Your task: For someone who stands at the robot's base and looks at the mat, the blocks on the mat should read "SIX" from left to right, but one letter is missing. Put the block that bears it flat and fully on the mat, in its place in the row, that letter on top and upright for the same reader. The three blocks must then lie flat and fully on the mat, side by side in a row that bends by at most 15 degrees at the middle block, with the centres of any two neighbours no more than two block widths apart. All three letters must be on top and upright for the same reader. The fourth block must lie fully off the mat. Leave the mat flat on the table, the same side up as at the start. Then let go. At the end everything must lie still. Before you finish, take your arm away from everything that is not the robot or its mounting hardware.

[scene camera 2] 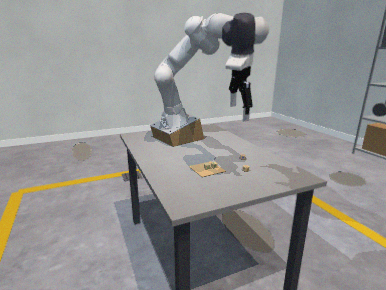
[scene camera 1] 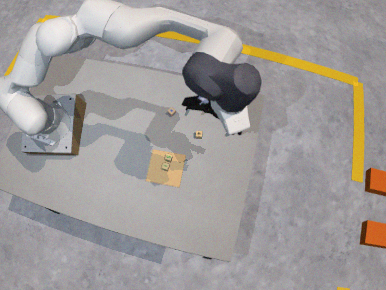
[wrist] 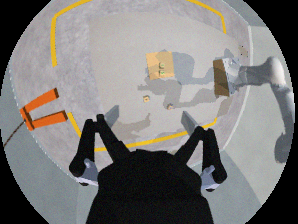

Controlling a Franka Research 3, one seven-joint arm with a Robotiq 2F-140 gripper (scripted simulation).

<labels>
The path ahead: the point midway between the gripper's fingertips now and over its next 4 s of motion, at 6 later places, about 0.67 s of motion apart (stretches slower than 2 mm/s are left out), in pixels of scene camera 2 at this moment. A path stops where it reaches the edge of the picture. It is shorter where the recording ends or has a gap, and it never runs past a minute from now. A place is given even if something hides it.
The gripper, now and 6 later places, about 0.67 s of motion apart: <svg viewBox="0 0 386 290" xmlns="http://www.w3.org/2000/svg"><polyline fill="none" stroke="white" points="239,113 242,123 244,133 246,142 246,150 246,157 247,153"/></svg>
</labels>
